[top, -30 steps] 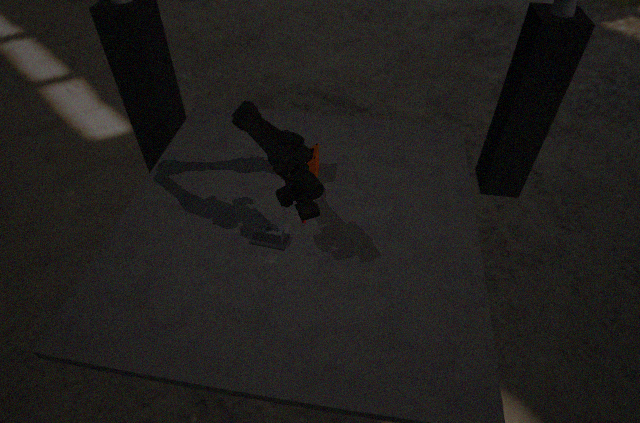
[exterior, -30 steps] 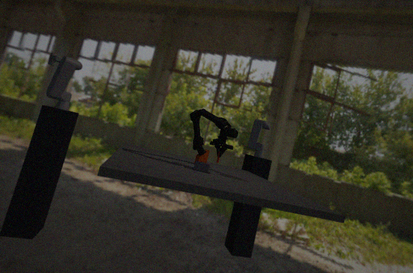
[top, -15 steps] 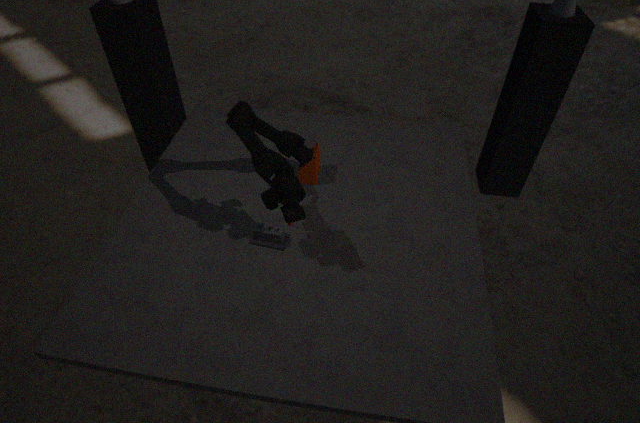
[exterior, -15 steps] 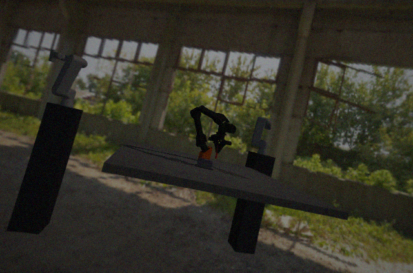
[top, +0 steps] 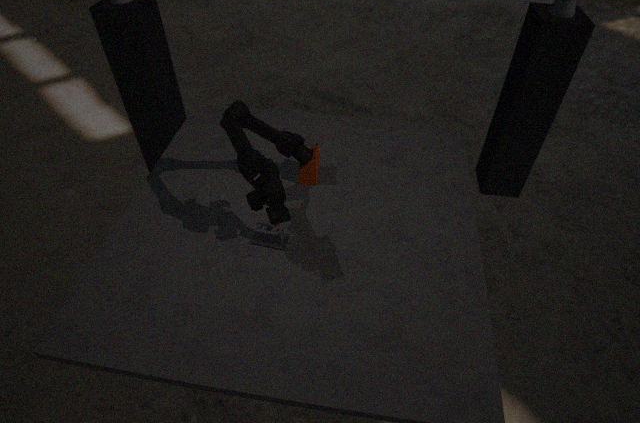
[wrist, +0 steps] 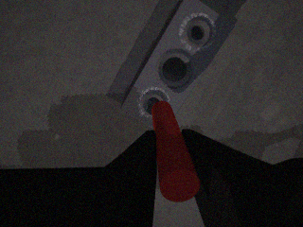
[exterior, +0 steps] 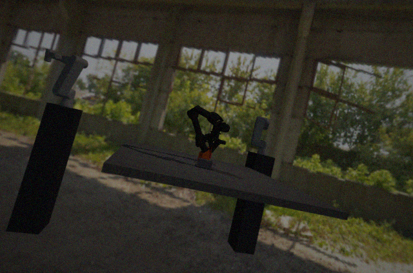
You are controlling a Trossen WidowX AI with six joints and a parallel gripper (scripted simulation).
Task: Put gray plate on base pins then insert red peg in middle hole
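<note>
Now: gripper tip 30 mm to the left of the gray plate and 70 mm above it. The rest, counted from my gripper tip: base: 30 mm to the right, 110 mm below; then red peg: right at my gripper tip.
</note>
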